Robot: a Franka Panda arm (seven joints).
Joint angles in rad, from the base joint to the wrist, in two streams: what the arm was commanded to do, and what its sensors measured. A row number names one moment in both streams.
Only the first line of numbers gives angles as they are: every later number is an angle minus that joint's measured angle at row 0.
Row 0, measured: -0.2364 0.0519 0.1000 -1.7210 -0.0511 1.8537 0.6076
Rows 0 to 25, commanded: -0.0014 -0.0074 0.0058 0.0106 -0.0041 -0.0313 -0.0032; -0.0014 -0.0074 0.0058 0.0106 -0.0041 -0.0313 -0.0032; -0.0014 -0.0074 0.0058 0.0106 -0.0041 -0.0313 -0.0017; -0.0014 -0.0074 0.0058 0.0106 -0.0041 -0.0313 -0.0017; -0.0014 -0.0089 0.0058 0.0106 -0.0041 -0.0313 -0.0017; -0.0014 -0.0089 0.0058 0.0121 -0.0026 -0.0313 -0.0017; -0.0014 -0.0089 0.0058 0.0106 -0.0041 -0.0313 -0.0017; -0.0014 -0.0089 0.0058 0.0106 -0.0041 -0.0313 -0.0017; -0.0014 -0.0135 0.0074 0.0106 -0.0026 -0.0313 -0.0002; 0.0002 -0.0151 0.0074 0.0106 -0.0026 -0.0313 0.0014; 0.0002 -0.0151 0.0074 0.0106 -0.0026 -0.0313 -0.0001; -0.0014 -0.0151 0.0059 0.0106 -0.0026 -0.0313 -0.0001; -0.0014 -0.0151 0.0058 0.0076 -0.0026 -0.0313 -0.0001; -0.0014 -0.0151 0.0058 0.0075 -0.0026 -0.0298 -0.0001; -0.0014 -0.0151 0.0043 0.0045 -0.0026 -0.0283 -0.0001; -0.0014 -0.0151 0.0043 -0.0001 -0.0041 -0.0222 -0.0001; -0.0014 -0.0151 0.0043 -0.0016 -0.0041 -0.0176 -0.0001; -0.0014 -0.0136 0.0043 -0.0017 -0.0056 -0.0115 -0.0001; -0.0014 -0.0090 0.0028 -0.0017 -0.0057 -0.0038 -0.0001; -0.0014 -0.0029 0.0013 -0.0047 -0.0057 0.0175 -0.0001; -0.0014 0.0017 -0.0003 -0.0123 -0.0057 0.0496 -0.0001; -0.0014 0.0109 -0.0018 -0.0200 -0.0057 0.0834 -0.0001; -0.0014 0.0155 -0.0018 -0.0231 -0.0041 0.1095 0.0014; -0.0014 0.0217 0.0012 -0.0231 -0.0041 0.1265 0.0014; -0.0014 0.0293 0.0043 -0.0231 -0.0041 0.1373 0.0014; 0.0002 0.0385 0.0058 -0.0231 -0.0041 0.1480 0.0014
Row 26, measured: -0.0007 0.0220 -0.0017 -0.0147 0.0000 0.1021 0.0000
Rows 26 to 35, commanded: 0.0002 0.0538 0.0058 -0.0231 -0.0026 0.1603 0.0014; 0.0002 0.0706 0.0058 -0.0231 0.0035 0.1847 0.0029; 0.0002 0.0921 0.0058 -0.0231 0.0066 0.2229 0.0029; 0.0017 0.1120 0.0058 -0.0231 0.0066 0.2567 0.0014; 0.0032 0.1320 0.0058 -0.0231 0.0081 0.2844 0.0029; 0.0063 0.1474 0.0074 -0.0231 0.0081 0.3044 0.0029; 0.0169 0.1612 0.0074 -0.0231 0.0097 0.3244 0.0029; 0.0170 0.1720 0.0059 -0.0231 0.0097 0.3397 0.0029; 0.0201 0.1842 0.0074 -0.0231 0.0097 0.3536 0.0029; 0.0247 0.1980 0.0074 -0.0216 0.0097 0.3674 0.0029
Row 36, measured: 0.0141 0.1697 0.0022 -0.0256 0.0002 0.3237 0.0000
